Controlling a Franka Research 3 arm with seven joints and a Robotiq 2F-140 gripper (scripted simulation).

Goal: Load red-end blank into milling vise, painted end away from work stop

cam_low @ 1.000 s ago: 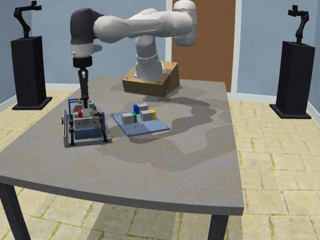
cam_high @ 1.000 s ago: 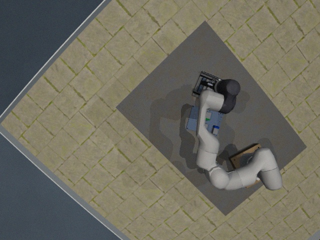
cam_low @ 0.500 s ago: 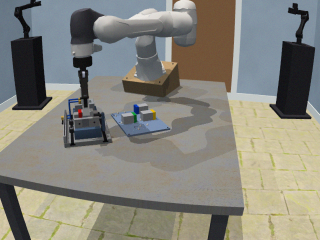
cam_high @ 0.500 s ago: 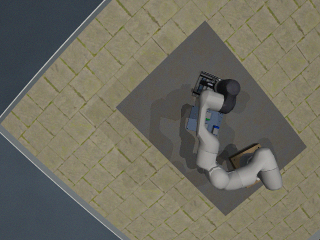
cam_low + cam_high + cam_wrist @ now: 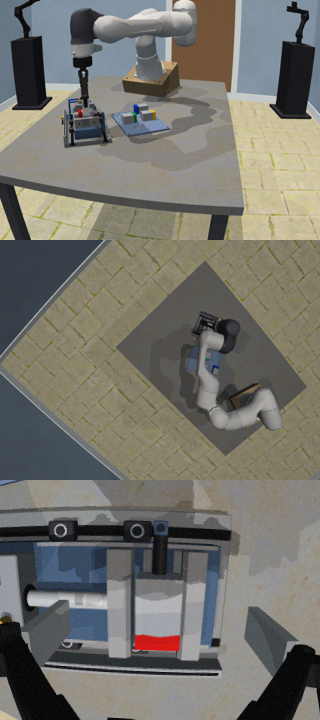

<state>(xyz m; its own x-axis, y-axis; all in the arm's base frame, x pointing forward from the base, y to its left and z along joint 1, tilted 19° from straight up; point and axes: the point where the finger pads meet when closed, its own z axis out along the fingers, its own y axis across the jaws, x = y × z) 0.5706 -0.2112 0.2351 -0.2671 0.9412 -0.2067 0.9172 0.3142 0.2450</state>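
The red-ended blank lies 40 mm below my hand. Round my hand: green blank: 140 mm behind, 160 mm to the left, 110 mm below; work stop rod: 10 mm behind, 40 mm to the left, 40 mm below; hosed block: 160 mm behind, 50 mm to the right, 60 mm below.
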